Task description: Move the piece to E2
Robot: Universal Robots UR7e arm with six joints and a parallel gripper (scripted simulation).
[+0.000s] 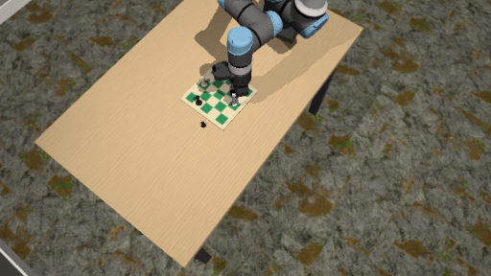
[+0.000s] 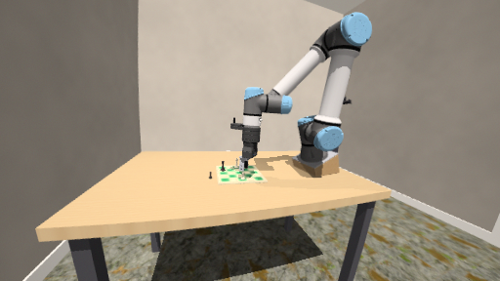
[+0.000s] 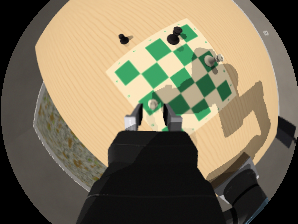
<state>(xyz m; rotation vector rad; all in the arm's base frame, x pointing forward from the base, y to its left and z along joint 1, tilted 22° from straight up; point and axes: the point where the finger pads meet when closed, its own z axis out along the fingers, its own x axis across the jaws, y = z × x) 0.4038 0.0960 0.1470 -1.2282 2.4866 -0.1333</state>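
My hand is 5 cm above the small pale piece. The rest, counted from my hand: chessboard: 7 cm to the right, 7 cm below, 1 cm ahead; then small black piece: 14 cm ahead, 6 cm below, 3 cm to the right.
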